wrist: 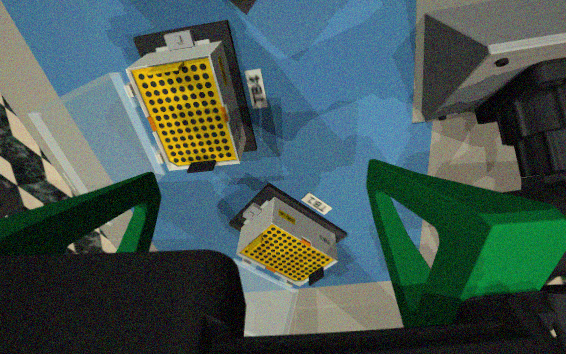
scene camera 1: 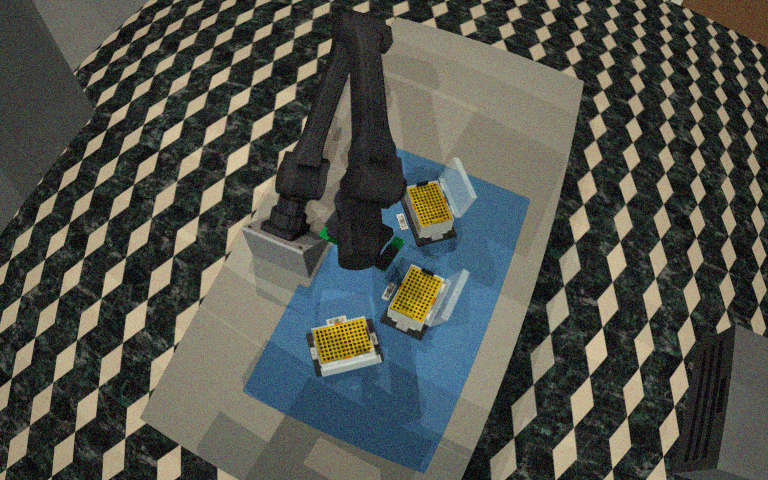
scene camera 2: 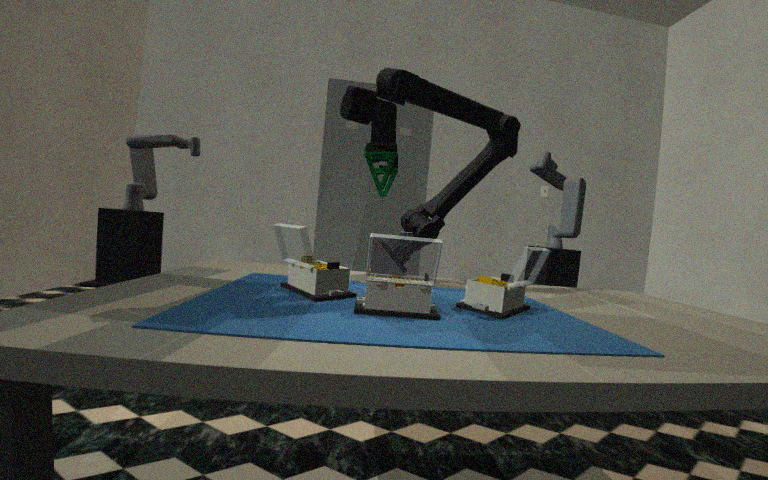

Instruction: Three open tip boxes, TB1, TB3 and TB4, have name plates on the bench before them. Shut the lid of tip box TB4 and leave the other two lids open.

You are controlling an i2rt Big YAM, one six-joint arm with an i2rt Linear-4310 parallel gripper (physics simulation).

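Frame: origin at the arm's base, x ahead, y left, z up, level; metres.
Seen in the pictures: gripper, fingertip midpoint: (wrist: 261, 178) (scene camera 2: 381, 193); arm's base, origin of the base link: (wrist: 543, 84) (scene camera 1: 285, 229).
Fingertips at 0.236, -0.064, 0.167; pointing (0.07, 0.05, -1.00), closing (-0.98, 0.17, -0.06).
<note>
Pixels of each thing's middle, then the offset from my fingertips to it, as dx, dy, dz. Level surfaces: height alone.
- Tip box TB4, body centre: (wrist: 185, 121) (scene camera 2: 398, 276) (scene camera 1: 417, 292) +0.108, +0.038, -0.170
- Tip box TB1, body centre: (wrist: 287, 260) (scene camera 2: 497, 279) (scene camera 1: 429, 202) +0.053, +0.272, -0.170
- third box, body centre: (scene camera 1: 342, 339) (scene camera 2: 322, 276) -0.008, -0.118, -0.202
- blue mat, its level: dz -0.235
- bench, its level: dz -0.238
Tip box TB4 (scene camera 1: 416, 294) (scene camera 2: 398, 297) (wrist: 182, 112) has yellow tips and its clear lid (scene camera 1: 453, 298) (scene camera 2: 406, 237) (wrist: 136, 122) stands open away from the arm's base. Its name plate (scene camera 1: 389, 290) (wrist: 256, 88) reads TB4. Tip box TB1 (scene camera 1: 430, 206) (scene camera 2: 494, 295) (wrist: 288, 252), its small plate (wrist: 316, 204) seeming to read TB1, has its lid (scene camera 1: 458, 189) open. The third box (scene camera 1: 343, 340) (scene camera 2: 318, 280), taken as TB3, has its lid (scene camera 2: 292, 242) open. My gripper (scene camera 1: 360, 249) (scene camera 2: 382, 194) (wrist: 261, 178) is open and empty, high above the mat on the base side of TB4.
The boxes stand on a blue mat (scene camera 1: 339, 418) (scene camera 2: 396, 337) on the bench (scene camera 1: 198, 362) (scene camera 2: 317, 365). The arm's grey base block (scene camera 1: 283, 249) (wrist: 455, 70) is beside the mat. Two other grey arms (scene camera 2: 144, 164) (scene camera 2: 573, 203) stand on black pedestals behind the bench.
</note>
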